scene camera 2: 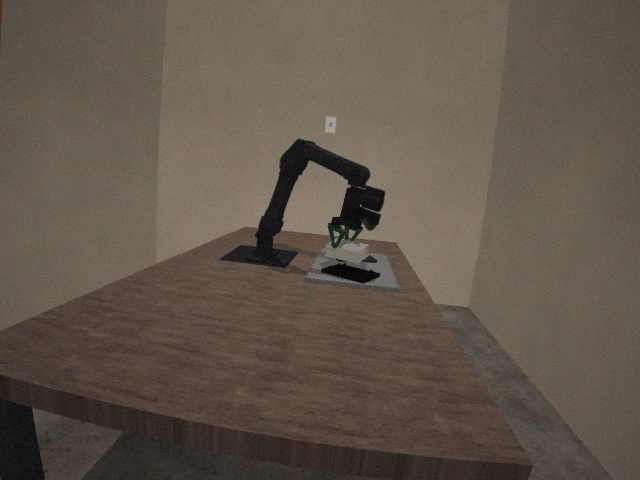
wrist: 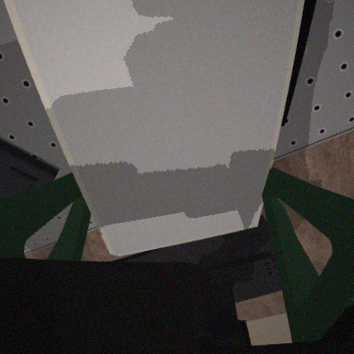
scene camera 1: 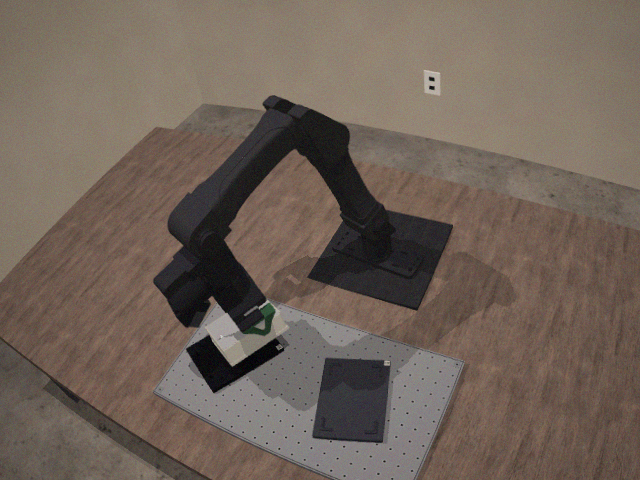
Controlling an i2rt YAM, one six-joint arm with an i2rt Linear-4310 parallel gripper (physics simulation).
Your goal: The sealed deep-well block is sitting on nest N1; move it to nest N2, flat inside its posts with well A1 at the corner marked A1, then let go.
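Places are measured from the arm's base along level axes (x ahead, y left, z up), in centimetres.
Where they show: gripper, fingertip midpoint: (scene camera 2: 340, 246) (wrist: 177, 177) (scene camera 1: 255, 317); arm's base, link origin: (scene camera 2: 264, 255) (wrist: 209, 275) (scene camera 1: 377, 254).
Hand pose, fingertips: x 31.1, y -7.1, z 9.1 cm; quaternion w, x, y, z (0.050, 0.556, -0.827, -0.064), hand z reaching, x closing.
Things, the pixels of their top centre, and the offset from my fingertips. "pt": a spot on its surface instead. Level surfaces: height alone.
- white sealed deep-well block, top centre: (wrist: 169, 171) (scene camera 1: 241, 318) (scene camera 2: 347, 241) dx +2.4, dy -0.6, dz +2.2 cm
- white corner tag, surface spot: (scene camera 1: 386, 363) pt dx -7.0, dy +23.2, dz -7.1 cm
- wooden table, surface height: dz -9.6 cm
The white sealed deep-well block (scene camera 1: 238, 353) (scene camera 2: 347, 253) (wrist: 175, 115) hangs in my gripper (scene camera 1: 247, 328) (scene camera 2: 345, 241) (wrist: 177, 177). The green fingers are shut on its two long sides near one end. It is raised a little above the black nest (scene camera 1: 210, 373) (scene camera 2: 370, 259), at the left in scene camera 1, and covers part of it. The other dark nest (scene camera 1: 352, 400) (scene camera 2: 349, 272) lies bare, its corner posts and a white corner tag (scene camera 1: 386, 363) visible. The N1, N2 and A1 letters are not legible. Well A1 does not show under the seal.
Both nests lie on a grey perforated plate (scene camera 1: 429, 408) (scene camera 2: 388, 281) on the wooden table (scene camera 1: 516, 330) (scene camera 2: 258, 351). The arm's dark base mat (scene camera 1: 434, 242) (scene camera 2: 235, 254) lies behind the plate in scene camera 1. The arm reaches over from it.
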